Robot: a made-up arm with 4 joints. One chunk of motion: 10 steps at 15 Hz.
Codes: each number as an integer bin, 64 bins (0 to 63) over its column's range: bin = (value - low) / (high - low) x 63, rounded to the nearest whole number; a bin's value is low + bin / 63 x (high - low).
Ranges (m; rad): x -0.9..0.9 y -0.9..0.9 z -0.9..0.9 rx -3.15..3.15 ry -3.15..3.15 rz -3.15..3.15
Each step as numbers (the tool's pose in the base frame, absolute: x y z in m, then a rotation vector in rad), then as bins.
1 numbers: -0.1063 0.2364 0.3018 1.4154 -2.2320 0.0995
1 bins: 28 40 42 46 9 32
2 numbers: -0.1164 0.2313 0.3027 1.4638 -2.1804 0.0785
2 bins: 27 40 42 46 10 32
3 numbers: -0.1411 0.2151 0.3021 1.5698 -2.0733 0.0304
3 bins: 27 39 42 47 11 32
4 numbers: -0.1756 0.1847 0.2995 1.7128 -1.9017 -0.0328
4 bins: 25 38 42 49 12 31
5 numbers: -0.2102 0.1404 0.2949 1.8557 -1.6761 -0.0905
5 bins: 24 36 42 50 15 31
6 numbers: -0.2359 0.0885 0.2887 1.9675 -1.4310 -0.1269
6 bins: 23 35 42 51 17 30
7 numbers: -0.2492 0.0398 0.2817 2.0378 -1.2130 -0.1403
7 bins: 23 33 41 52 19 30
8 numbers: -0.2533 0.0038 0.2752 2.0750 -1.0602 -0.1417
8 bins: 23 32 41 52 21 30
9 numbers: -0.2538 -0.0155 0.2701 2.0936 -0.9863 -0.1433
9 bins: 23 31 41 52 22 30
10 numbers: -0.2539 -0.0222 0.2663 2.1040 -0.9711 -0.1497
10 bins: 23 31 41 53 22 30
